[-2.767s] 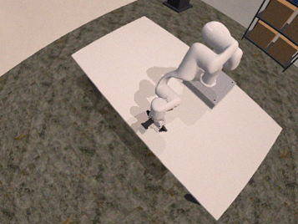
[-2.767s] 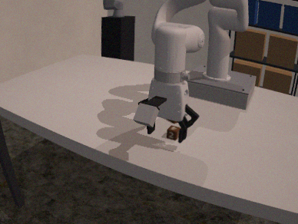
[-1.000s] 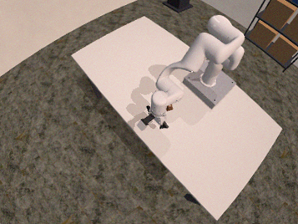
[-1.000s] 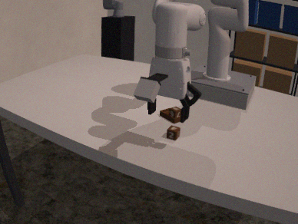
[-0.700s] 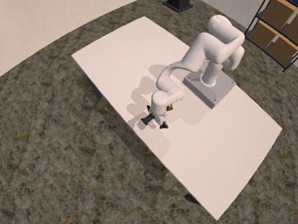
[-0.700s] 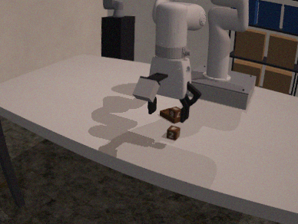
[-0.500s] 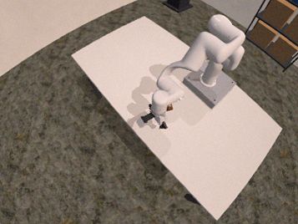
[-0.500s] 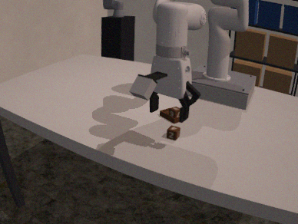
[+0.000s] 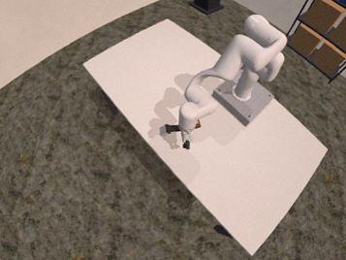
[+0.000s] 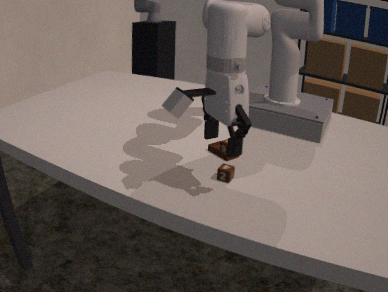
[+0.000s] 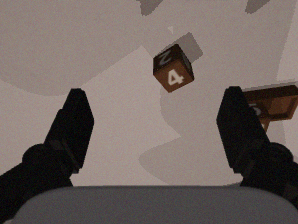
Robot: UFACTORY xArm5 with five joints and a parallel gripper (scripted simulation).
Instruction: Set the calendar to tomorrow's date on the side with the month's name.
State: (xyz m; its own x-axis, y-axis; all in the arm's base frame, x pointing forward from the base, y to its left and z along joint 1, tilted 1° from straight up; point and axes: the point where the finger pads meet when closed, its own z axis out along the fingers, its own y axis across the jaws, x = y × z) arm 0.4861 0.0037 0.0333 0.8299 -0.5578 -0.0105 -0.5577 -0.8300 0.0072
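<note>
My gripper is now 30 mm past the brown wooden cube and 90 mm above it. Round my hand: tray: 150 mm behind, 60 mm to the right, 90 mm below.
</note>
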